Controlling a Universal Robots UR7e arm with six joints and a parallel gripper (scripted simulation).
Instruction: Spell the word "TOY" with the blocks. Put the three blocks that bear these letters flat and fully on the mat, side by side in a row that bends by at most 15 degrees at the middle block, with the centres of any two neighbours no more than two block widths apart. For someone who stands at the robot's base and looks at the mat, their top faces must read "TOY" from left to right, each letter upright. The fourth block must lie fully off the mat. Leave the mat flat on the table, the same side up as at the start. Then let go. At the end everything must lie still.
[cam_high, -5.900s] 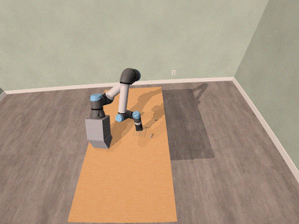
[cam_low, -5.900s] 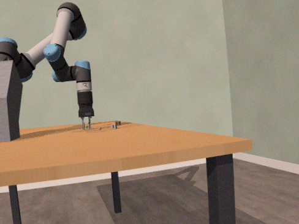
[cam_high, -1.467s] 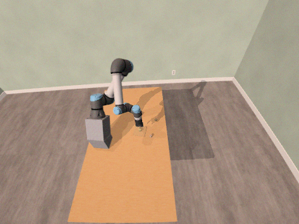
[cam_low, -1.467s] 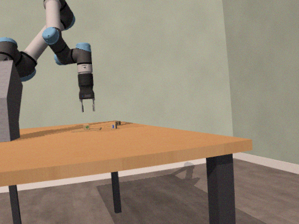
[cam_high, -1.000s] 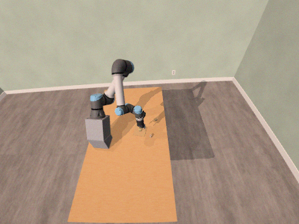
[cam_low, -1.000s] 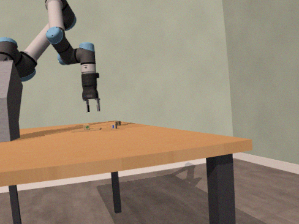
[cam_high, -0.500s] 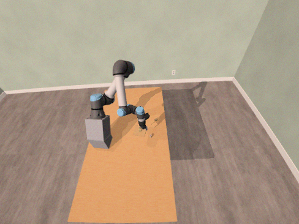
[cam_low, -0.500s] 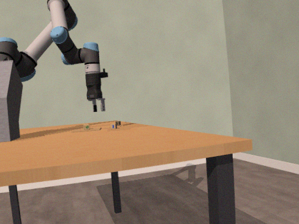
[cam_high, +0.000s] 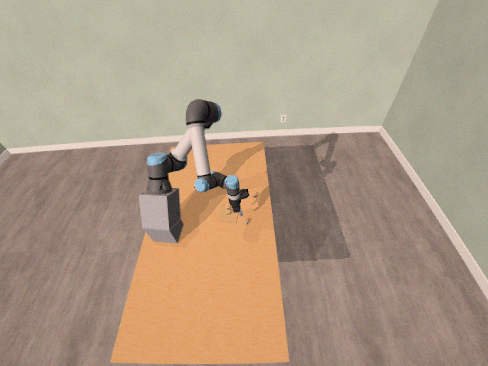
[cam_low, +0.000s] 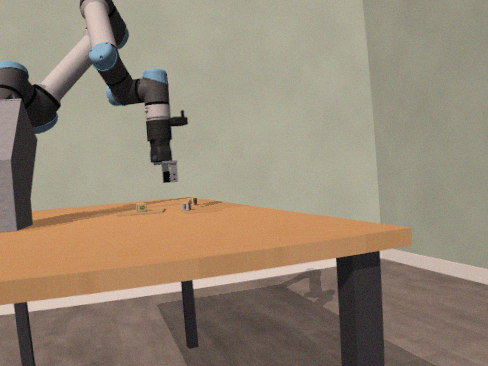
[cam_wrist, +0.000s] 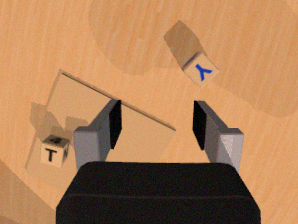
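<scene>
The Y block is 40 mm ahead of my hand, 30 mm to the right of it and 90 mm below it. Round my hand: O block: 100 mm behind, 40 mm to the left, 90 mm below; T block: 100 mm behind, 80 mm to the left, 90 mm below; tan mat: 100 mm behind, 40 mm to the left, 100 mm below.
</scene>
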